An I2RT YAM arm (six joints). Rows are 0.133 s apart.
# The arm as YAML. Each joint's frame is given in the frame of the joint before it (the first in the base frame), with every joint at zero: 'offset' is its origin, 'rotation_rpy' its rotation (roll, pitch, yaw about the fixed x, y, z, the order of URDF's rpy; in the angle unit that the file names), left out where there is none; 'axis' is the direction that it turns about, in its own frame. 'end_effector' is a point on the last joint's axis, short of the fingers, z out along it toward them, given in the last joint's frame.
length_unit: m
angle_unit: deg
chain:
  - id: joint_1
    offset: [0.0, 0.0, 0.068]
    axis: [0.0, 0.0, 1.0]
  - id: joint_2
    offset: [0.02, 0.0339, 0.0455]
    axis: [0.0, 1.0, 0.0]
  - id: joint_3
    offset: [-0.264, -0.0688, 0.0]
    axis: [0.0, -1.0, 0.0]
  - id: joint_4
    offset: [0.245, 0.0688, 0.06]
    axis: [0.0, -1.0, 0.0]
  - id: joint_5
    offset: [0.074, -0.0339, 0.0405]
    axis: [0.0, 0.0, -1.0]
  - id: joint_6
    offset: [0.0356, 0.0, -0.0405]
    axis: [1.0, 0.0, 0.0]
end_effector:
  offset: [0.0, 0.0, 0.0]
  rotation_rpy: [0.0, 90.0, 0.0]
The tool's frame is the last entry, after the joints.
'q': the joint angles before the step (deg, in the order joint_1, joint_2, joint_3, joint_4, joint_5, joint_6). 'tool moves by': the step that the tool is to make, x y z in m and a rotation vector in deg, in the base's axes. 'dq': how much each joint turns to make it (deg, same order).
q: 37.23 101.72 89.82 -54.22 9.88 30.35
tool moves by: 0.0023 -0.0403 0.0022 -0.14 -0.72 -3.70
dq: -5.53 -4.81 -5.27 1.30 -0.28 -1.91
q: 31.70 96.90 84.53 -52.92 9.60 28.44
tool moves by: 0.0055 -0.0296 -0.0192 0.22 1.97 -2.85
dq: -4.93 -1.44 -5.69 2.85 -1.90 -1.45
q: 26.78 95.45 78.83 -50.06 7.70 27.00
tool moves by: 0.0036 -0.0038 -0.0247 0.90 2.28 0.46
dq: -1.07 1.42 -3.77 3.62 -2.26 -0.73
